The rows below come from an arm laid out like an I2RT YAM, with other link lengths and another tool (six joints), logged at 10 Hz.
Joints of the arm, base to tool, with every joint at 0 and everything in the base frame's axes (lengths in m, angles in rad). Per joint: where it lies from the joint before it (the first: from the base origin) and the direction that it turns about. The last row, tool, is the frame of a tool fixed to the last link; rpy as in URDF.
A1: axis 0 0 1 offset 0.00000 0.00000 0.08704
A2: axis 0 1 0 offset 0.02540 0.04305 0.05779
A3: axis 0 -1 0 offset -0.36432 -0.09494 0.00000
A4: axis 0 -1 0 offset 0.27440 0.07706 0.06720
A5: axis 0 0 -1 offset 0.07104 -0.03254 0.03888
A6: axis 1 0 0 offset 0.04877 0.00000 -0.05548
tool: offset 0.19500 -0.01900 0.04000 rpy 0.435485 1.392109 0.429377
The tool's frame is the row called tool.
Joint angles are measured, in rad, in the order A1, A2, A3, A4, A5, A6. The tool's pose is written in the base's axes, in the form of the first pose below.
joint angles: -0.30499, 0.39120, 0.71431, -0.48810, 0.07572, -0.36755
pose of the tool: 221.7 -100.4 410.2 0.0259 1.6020 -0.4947
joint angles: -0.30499, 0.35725, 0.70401, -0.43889, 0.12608, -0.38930
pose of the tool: 210.2 -108.5 427.4 0.0419 1.5341 -0.5639
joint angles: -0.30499, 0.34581, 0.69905, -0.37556, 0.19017, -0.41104
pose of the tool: 200.6 -120.7 447.0 0.0718 1.4698 -0.6411
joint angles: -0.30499, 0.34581, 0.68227, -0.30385, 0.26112, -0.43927
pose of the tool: 193.4 -134.8 460.0 0.1047 1.4219 -0.7233
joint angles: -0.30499, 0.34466, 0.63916, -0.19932, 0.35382, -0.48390
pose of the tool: 184.6 -152.6 467.9 0.1468 1.3710 -0.8308
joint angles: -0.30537, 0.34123, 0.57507, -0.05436, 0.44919, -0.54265
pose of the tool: 173.5 -169.3 474.9 0.1919 1.3036 -0.9455
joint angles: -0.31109, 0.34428, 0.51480, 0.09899, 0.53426, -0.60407
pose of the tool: 160.0 -183.2 482.5 0.2413 1.2338 -1.0524
